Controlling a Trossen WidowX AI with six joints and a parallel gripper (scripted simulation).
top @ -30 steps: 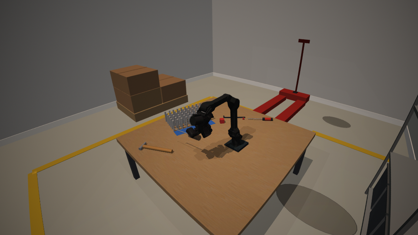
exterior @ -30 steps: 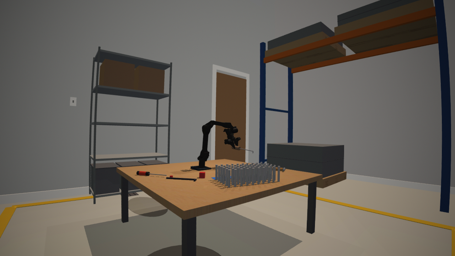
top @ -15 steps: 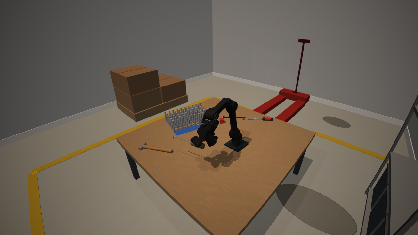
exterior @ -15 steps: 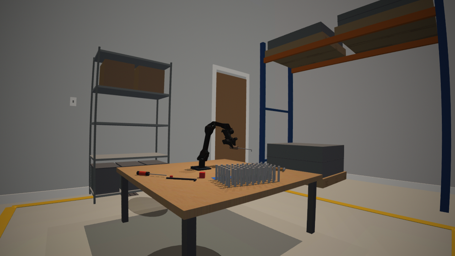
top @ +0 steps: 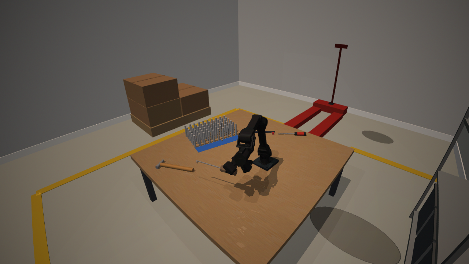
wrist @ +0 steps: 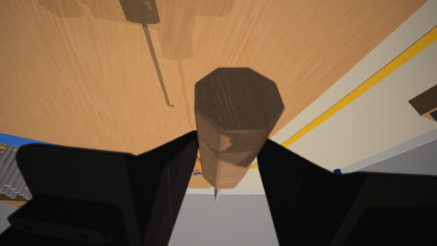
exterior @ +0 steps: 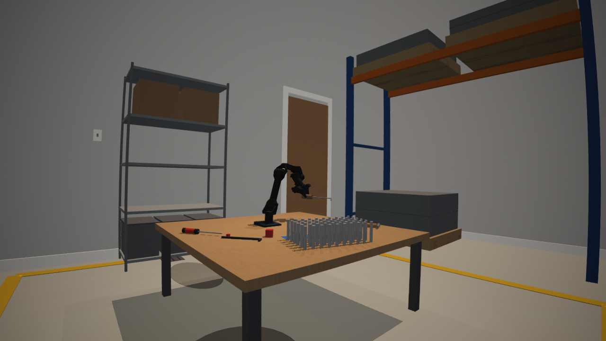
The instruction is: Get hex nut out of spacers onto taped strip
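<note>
Right now the hook tool is 9 cm ahead of my gripper tip and 5 cm to the left of it. From my gripper tip the other things lie so: red cube: 51 cm to the right, 47 cm ahead, 16 cm below; blue taped strip: 55 cm ahead, 25 cm to the right, 18 cm below; hex nut: 57 cm ahead, 30 cm to the right, 18 cm below.
</note>
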